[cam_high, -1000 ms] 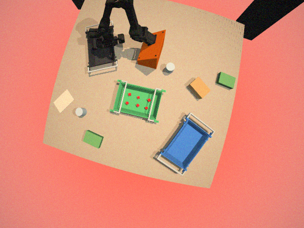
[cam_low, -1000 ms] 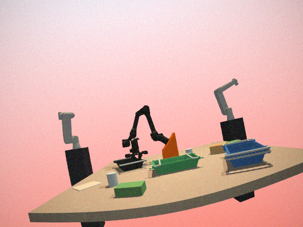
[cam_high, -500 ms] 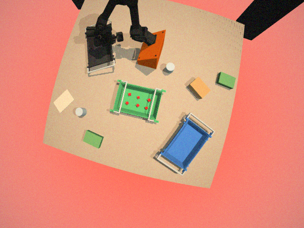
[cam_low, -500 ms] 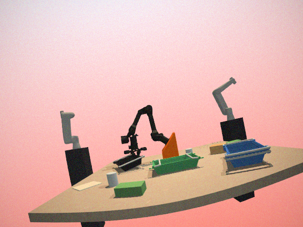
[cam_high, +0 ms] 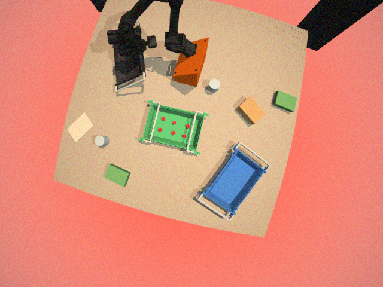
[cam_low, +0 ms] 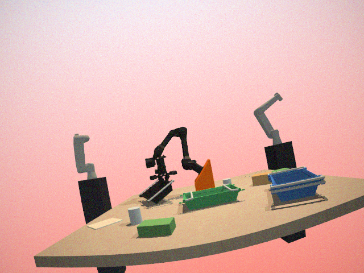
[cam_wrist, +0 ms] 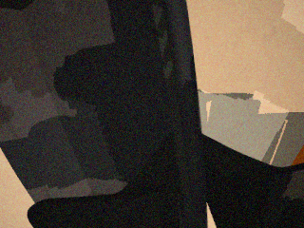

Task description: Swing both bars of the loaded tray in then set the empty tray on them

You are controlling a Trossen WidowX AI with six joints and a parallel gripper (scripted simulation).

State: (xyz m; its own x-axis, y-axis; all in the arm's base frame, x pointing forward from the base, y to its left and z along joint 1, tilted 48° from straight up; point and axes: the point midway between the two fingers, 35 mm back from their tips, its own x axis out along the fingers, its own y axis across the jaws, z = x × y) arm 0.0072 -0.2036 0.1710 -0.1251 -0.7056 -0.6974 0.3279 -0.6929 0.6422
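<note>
Right now my gripper tip is 80 mm to the left of the black tray, 30 mm short of it and 10 mm above it. Round my gripper tip: cream card: 440 mm ahead, 310 mm to the right, 80 mm below; then orange block: 610 mm to the left, 200 mm ahead, 50 mm below.
</note>
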